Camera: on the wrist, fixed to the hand. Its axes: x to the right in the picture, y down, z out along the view.
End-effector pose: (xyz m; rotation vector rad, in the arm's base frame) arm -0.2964 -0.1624 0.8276 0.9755 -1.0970 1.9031
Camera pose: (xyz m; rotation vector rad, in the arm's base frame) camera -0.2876 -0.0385 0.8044 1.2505 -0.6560 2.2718
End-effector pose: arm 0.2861 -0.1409 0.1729 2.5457 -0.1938 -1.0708
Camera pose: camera 0.3706 -0.0657 0.2294 -2.8039 0.5701 1.0895
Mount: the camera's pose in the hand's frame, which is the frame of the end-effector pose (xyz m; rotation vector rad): 0.0020 -0.0460 -0.1177 0.5097 -0.0217 0.0486
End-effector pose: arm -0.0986 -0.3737 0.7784 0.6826 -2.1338 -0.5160
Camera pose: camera 0.0084 -0.4251 0.8219 0.8992 -2.3143 0.0585
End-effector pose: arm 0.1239 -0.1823 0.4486 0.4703 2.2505 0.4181
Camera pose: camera 0.0246 -0.2390 0.5025 0.7841 2.3192 -0.1477
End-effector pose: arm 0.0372 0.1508 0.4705 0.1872 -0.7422 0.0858
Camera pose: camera 0.1234 0.1292 0.3806 0.6564 -0.7361 0.3202
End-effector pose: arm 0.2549 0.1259 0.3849 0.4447 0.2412 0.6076
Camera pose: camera 0.2387 0.1323 0.2597 0.9501 0.3670 0.5862
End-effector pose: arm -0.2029 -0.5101 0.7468 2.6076 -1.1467 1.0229
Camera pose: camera -0.2334 -0.4371 0.8454 -2.3851 0.8568 -1.1737
